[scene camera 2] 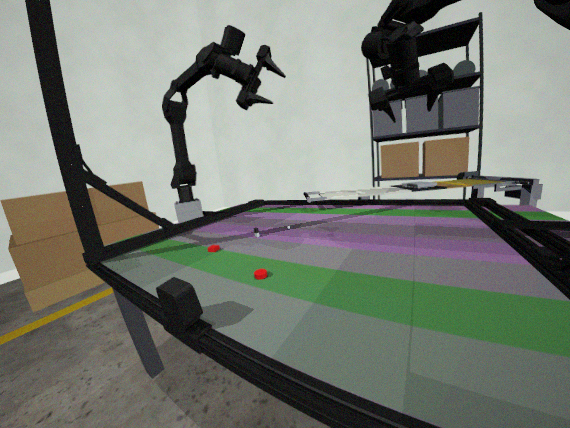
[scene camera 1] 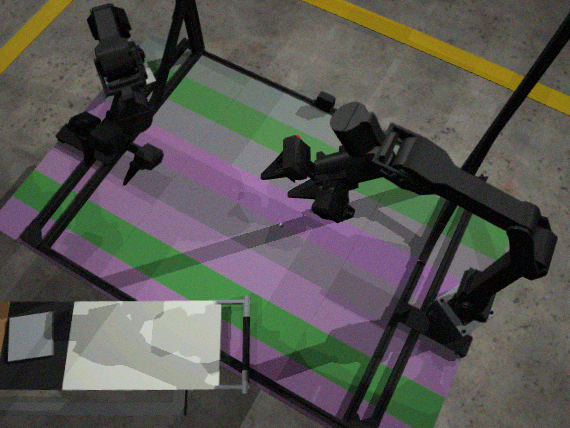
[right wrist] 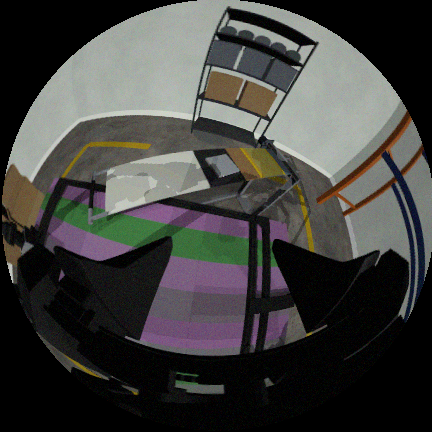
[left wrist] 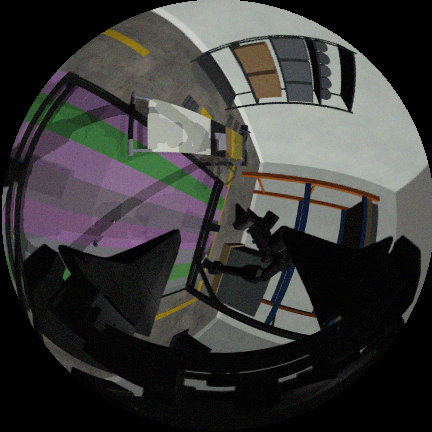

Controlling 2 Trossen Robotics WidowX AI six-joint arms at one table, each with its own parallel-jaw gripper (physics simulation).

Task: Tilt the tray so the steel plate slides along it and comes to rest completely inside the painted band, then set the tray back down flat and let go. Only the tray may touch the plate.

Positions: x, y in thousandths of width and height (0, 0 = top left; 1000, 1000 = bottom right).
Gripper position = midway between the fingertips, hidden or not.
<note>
My left gripper (scene camera 1: 483, 436) is open, with nothing in its grasp. My right gripper (scene camera 1: 185, 410) is open, with nothing in its grasp. Further things: a grey steel plate (scene camera 1: 61, 782) and a tray (scene camera 1: 173, 807).
My left gripper is seen too in scene camera 2 (scene camera 2: 490, 209) and in the left wrist view (left wrist: 538, 543). My right gripper shows as well in scene camera 2 (scene camera 2: 722, 272), in the right wrist view (right wrist: 517, 564) and in the left wrist view (left wrist: 561, 476). The tray is seen too in the right wrist view (right wrist: 334, 418) and in the left wrist view (left wrist: 395, 297).
</note>
